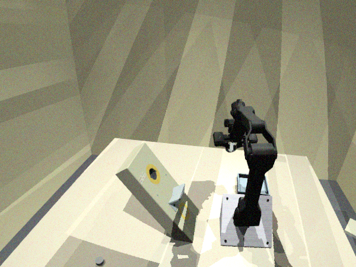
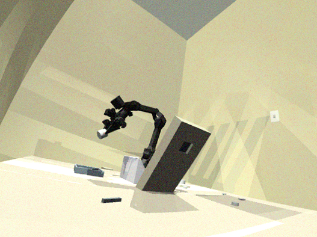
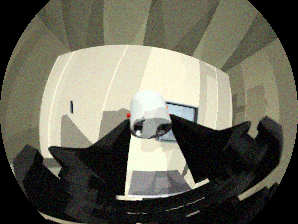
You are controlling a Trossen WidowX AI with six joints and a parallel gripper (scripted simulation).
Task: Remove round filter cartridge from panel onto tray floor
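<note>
Now: the grey-blue tray 130 mm behind my gripper tip, 10 mm to the right of it and 220 mm below it. The rest, counted from my gripper tip: round filter cartridge: right at my gripper tip; service panel: 250 mm ahead, 280 mm to the left, 70 mm below; small dark bar: 370 mm ahead, 10 mm to the left, 220 mm below.
</note>
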